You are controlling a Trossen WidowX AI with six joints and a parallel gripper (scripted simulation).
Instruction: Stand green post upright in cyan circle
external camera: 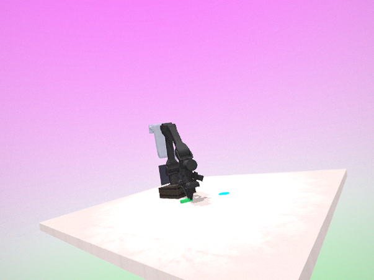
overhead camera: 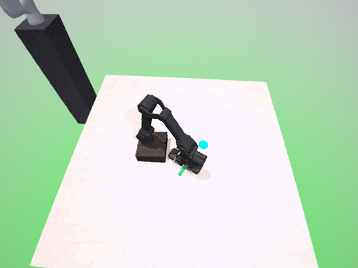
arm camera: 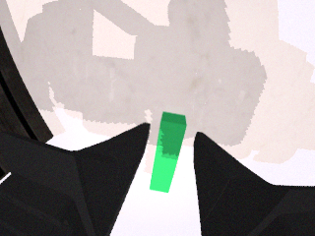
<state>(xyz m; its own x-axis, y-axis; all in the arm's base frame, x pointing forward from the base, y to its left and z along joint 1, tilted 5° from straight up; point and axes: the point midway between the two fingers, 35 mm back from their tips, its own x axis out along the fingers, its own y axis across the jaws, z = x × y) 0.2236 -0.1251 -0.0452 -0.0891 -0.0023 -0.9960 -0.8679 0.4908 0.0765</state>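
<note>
Now: gripper tip 110 mm short of the cyan circle, 160 mm to the right of it and 10 mm above it. Also, from my gripper tip: green post: 10 mm behind, 20 mm to the right.
</note>
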